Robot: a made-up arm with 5 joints.
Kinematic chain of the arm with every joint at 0, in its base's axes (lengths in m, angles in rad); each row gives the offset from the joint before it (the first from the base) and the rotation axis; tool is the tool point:
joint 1: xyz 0 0 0.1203 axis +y
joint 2: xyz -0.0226 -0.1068 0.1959 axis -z
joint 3: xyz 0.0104 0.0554 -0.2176 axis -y
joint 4: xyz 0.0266 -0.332 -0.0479 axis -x
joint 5: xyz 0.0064 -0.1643 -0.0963 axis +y
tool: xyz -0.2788 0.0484 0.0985
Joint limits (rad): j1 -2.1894..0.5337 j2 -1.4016..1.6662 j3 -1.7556..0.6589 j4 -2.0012..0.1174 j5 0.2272..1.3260
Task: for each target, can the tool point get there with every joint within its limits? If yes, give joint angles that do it. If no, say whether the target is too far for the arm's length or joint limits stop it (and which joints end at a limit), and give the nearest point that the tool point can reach.
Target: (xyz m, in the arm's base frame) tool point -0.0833 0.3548 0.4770
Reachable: no: joint limits stop it (at a limit: joint 1, joint 2, joint 4, joint 5) | nearest point -0.1792 0.1457 0.3768 | short by 0.251 m
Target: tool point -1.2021 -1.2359 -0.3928
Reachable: no: too far | nearest point -0.3794 -0.4490 -0.0417 | short by 1.191 m
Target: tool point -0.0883 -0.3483 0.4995
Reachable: yes | joints -1.7446 -0.8959 -0.8716 -0.4906 1.1344
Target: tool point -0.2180 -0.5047 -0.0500
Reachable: yes | joints 0.1480 0.1231 -0.0220 -1.6925 0.6707
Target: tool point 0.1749 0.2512 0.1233
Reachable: no: joint limits stop it (at a limit: joint 1, joint 2, joint 4, joint 5) | nearest point 0.2551 0.1748 -0.0442 | short by 0.201 m
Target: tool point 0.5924 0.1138 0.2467
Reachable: no: joint limits stop it (at a limit: joint 2, joint 3, joint 5) | nearest point 0.4551 0.0055 0.2174 | short by 0.177 m
